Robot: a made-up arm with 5 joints.
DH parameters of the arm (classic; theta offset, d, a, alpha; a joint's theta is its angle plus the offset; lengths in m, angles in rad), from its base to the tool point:
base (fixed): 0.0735 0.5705 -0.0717 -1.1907
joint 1: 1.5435 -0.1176 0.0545 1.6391
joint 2: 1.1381 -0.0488 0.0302 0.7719
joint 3: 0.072 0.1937 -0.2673 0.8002
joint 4: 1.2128 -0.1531 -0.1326 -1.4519
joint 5: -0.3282 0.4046 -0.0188 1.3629
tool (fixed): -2.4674 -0.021 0 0
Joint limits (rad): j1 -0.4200..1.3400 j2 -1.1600..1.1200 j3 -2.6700..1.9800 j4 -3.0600..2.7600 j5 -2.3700..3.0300
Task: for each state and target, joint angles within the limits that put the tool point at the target. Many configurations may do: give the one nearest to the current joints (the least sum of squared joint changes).
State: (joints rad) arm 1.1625 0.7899 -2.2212 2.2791 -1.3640
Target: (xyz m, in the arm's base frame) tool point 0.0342 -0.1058 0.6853
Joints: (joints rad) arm 0.7911 0.1752 -2.6257 2.1493 -1.3184
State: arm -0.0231 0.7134 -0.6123 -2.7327 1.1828
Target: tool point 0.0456 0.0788 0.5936
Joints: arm 0.2715 1.0604 -0.3127 -3.0600 1.0719
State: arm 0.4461 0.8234 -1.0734 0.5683 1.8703
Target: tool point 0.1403 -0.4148 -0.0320
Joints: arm 1.0241 1.1200 -0.8887 -0.1306 1.9350
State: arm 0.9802 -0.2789 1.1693 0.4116 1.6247
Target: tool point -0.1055 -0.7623 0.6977
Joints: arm 1.1699 -0.5235 0.7081 0.2754 1.6267
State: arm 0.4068 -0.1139 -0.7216 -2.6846 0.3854
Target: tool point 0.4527 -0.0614 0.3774
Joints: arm 0.2394 -0.0914 -0.4186 -1.7698 0.4499
